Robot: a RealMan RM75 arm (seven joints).
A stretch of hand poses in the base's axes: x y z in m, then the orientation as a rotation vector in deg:
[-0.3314 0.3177 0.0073 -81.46 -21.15 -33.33]
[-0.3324 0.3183 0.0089 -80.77 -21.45 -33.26]
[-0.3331 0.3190 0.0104 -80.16 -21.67 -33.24]
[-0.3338 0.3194 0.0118 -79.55 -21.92 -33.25]
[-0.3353 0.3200 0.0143 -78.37 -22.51 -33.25]
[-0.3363 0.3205 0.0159 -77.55 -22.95 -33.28]
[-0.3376 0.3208 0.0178 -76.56 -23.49 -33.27]
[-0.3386 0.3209 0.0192 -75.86 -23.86 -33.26]
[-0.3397 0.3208 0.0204 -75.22 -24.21 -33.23]
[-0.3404 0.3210 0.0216 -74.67 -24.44 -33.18]
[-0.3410 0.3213 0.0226 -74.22 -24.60 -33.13]
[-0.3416 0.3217 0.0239 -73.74 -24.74 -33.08]
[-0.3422 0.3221 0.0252 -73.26 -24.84 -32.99]
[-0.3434 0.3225 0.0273 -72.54 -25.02 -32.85]
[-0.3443 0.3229 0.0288 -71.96 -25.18 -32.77]
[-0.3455 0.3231 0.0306 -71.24 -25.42 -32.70]
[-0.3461 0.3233 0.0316 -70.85 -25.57 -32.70]
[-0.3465 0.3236 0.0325 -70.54 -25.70 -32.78]
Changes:
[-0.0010 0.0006 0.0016 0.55 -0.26 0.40]
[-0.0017 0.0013 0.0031 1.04 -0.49 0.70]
[-0.0024 0.0017 0.0045 1.53 -0.76 0.99]
[-0.0039 0.0023 0.0070 2.44 -1.34 1.63]
[-0.0049 0.0028 0.0086 3.06 -1.79 2.07]
[-0.0062 0.0031 0.0105 3.80 -2.30 2.64]
[-0.0072 0.0032 0.0119 4.33 -2.66 3.04]
[-0.0083 0.0031 0.0131 4.81 -2.98 3.42]
[-0.0090 0.0033 0.0143 5.24 -3.20 3.73]
[-0.0096 0.0036 0.0153 5.60 -3.35 3.97]
[-0.0102 0.0040 0.0166 6.00 -3.50 4.21]
[-0.0108 0.0044 0.0179 6.41 -3.60 4.46]
[-0.0120 0.0048 0.0200 7.01 -3.76 4.85]
[-0.0129 0.0052 0.0215 7.49 -3.92 5.15]
[-0.0141 0.0054 0.0233 8.07 -4.17 5.53]
[-0.0147 0.0056 0.0243 8.38 -4.34 5.71]
[-0.0151 0.0059 0.0252 8.62 -4.53 5.81]

